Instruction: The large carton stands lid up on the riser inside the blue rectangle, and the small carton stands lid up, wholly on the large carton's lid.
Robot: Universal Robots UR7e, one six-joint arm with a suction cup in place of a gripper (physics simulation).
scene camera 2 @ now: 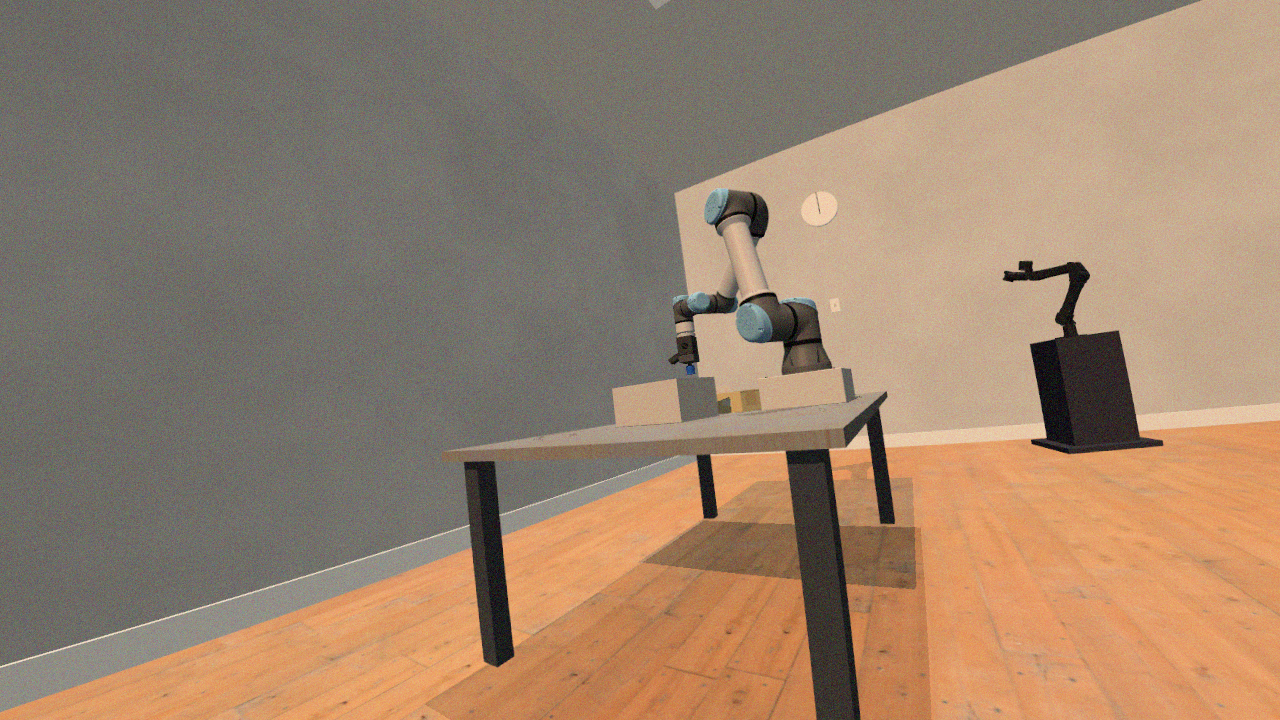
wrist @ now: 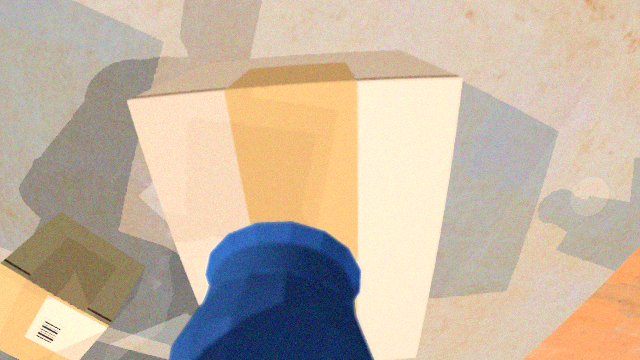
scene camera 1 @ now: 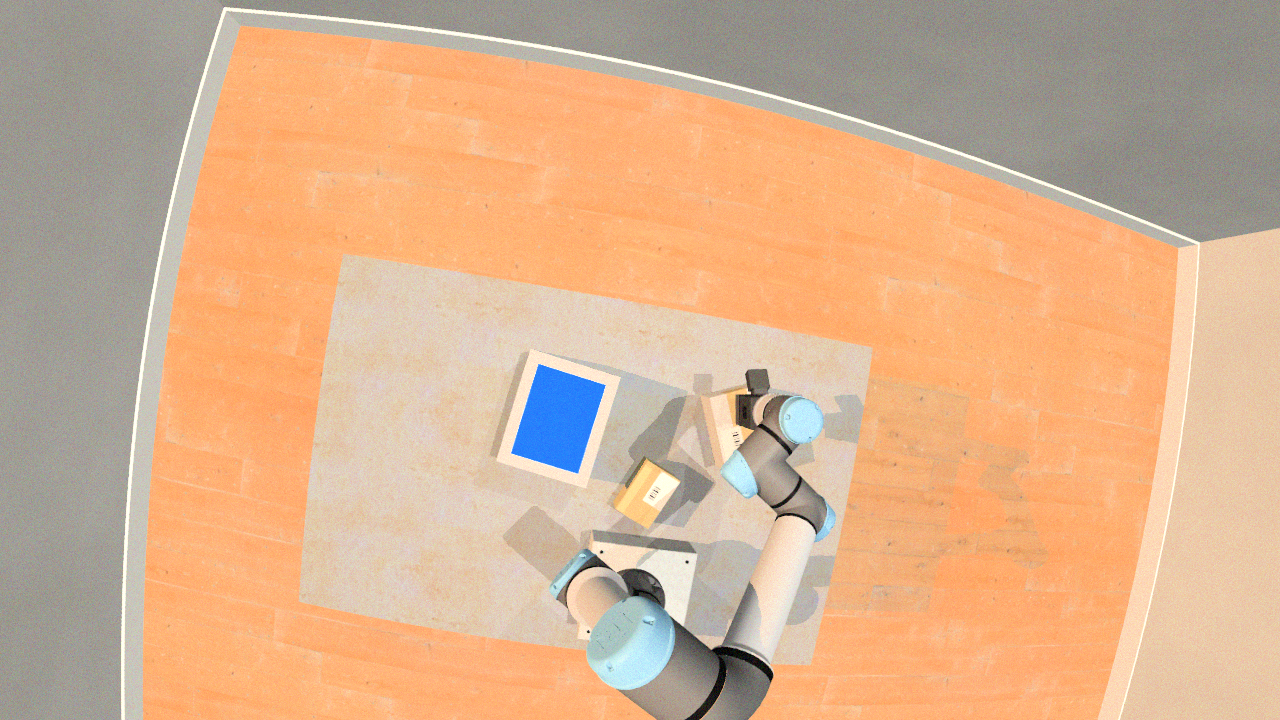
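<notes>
The large carton (scene camera 1: 714, 420) (wrist: 400, 175) is pale with a tan tape band and stands flat on the table, right of the riser, its taped face up. The riser hides it in scene camera 2. My suction gripper (scene camera 2: 690, 372) (wrist: 283, 240) has its blue cup above the large carton's face, apparently with a gap; its suction is on and no carton hangs from it. The small carton (scene camera 1: 646, 492) (scene camera 2: 744, 400) (wrist: 17, 305) is tan with a label on top and stands on the table. The white riser (scene camera 1: 546, 471) (scene camera 2: 648, 402) bears the blue rectangle (scene camera 1: 559, 418).
The small carton stands between the riser, the large carton and the robot's white base block (scene camera 1: 662, 564) (scene camera 2: 805, 387). The table (scene camera 1: 402, 402) (scene camera 2: 760, 437) ends a little right of the large carton. A second, black arm (scene camera 2: 1074, 291) stands on a pedestal (scene camera 2: 1087, 385) away from the table.
</notes>
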